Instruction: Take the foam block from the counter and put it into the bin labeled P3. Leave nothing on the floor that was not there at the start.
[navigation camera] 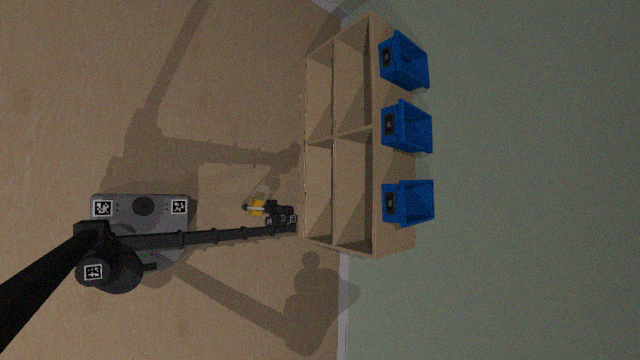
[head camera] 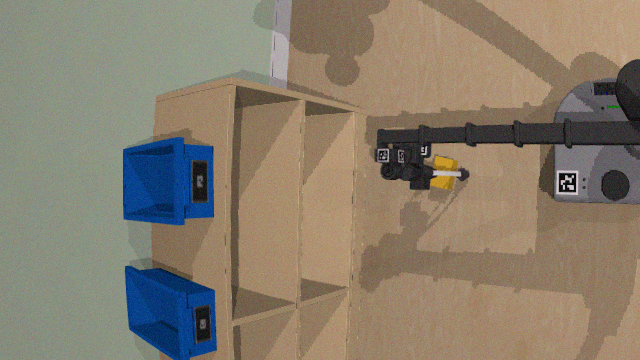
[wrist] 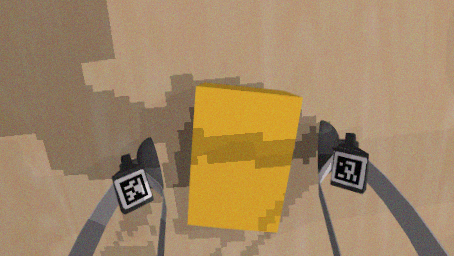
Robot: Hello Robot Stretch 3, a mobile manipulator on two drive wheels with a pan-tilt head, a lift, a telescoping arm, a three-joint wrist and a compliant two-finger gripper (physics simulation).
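Frame: origin at the robot's base, x right, y up, z back, level; centimetres.
Where they show: gripper, fingertip midpoint: [navigation camera: 255, 206]; robot's base at its link origin: [navigation camera: 143, 205] [head camera: 613, 184].
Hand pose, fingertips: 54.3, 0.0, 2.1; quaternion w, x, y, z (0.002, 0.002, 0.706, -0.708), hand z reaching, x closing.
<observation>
Each offset is from my fingertips to the centre of the thing, as dx, dy, dz.
The yellow foam block {-0.1, +2.3, +0.3} [head camera: 444, 164] [navigation camera: 257, 202] [wrist: 237, 195] lies on the wood-look floor between the shelf unit and the robot base. My gripper [head camera: 464, 174] [navigation camera: 246, 207] [wrist: 236, 148] is open and points down over the block. In the wrist view the block shows between the two fingers, with a gap on each side, a wider one on the right near its lower end; finger height above the floor is hard to tell. The P3 bin {+48.2, +67.0, -4.2} [head camera: 150, 182] [navigation camera: 419, 202] is blue and stands on the shelf unit's top at the end nearest my arm; its label text is too blurred to read.
The wooden shelf unit [head camera: 228, 210] [navigation camera: 372, 200] stands against the green wall. Two other blue bins {+48.6, +67.0, -39.0} [navigation camera: 415, 127] {+48.9, +67.0, -73.8} [navigation camera: 412, 62] stand on its top, beyond the P3 bin. My arm [head camera: 495, 134] [navigation camera: 225, 235] reaches close to the shelf's open front. My base [head camera: 585, 150] [navigation camera: 165, 220] stands on the floor.
</observation>
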